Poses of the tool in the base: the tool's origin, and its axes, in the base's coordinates. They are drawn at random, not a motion.
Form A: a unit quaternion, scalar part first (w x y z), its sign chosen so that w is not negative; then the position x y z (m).
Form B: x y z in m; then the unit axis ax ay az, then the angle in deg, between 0 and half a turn. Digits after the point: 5 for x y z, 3 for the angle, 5 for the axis.
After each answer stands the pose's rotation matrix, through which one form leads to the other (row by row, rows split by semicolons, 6 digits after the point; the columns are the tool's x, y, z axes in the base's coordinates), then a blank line. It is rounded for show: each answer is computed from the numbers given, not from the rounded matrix.
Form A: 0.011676 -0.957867 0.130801 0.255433 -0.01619 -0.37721 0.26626
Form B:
-0.01619 -0.37721 0.26626 -0.95793 0.13081 0.25545 178.662
0.835290 -0.256545 -0.486287; -0.244615 -0.965510 0.089190; -0.492396 0.044454 -0.869235

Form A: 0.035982 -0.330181 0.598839 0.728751 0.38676 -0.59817 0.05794
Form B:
0.38676 -0.59817 0.05794 -0.33039 0.59923 0.72922 175.876
-0.779372 -0.447894 -0.438144; -0.343007 -0.280195 0.896570; -0.524334 0.849048 0.064745

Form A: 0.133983 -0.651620 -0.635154 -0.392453 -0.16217 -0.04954 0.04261
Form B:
-0.16217 -0.04954 0.04261 -0.65755 -0.64093 -0.39602 164.600
-0.114880 0.932922 0.341261; 0.722594 -0.157256 0.673148; 0.681660 0.323924 -0.656058

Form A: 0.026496 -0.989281 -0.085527 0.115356 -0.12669 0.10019 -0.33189
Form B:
-0.12669 0.10019 -0.33189 -0.98963 -0.08556 0.11540 176.963
0.958756 0.163107 -0.232771; 0.175333 -0.983966 0.032692; -0.223707 -0.072156 -0.971982

